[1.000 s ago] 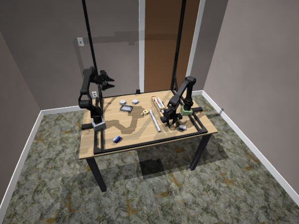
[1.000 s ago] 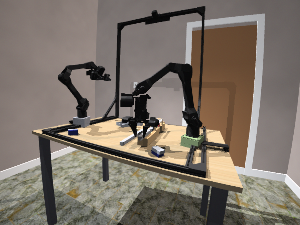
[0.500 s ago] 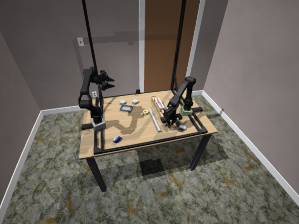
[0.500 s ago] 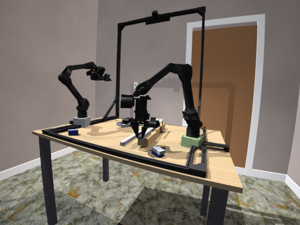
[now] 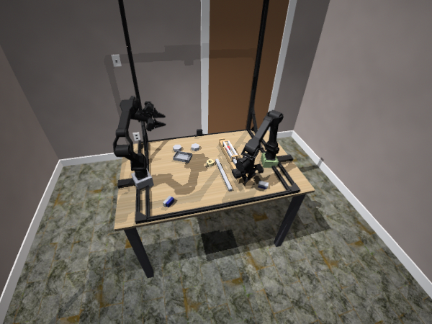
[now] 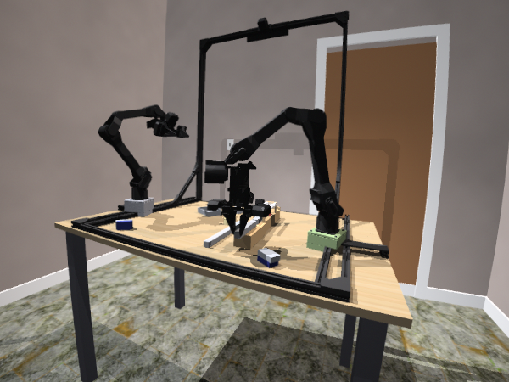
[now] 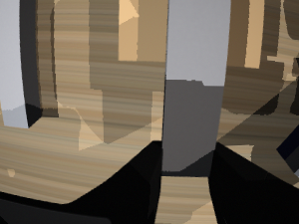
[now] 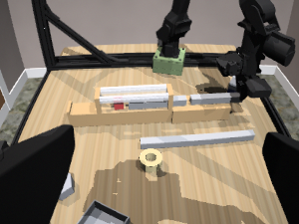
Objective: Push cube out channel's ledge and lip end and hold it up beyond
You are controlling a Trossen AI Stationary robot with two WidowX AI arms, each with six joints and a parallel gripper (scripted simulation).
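My left gripper is now 290 mm past the wooden channel, 10 mm to the left of it and 30 mm above it. Round my left hand: long grey rod: 130 mm behind, 110 mm to the right, 80 mm below; then grey tray: 370 mm behind, 340 mm to the right, 80 mm below; then tape roll: 260 mm behind, 170 mm to the right, 80 mm below.
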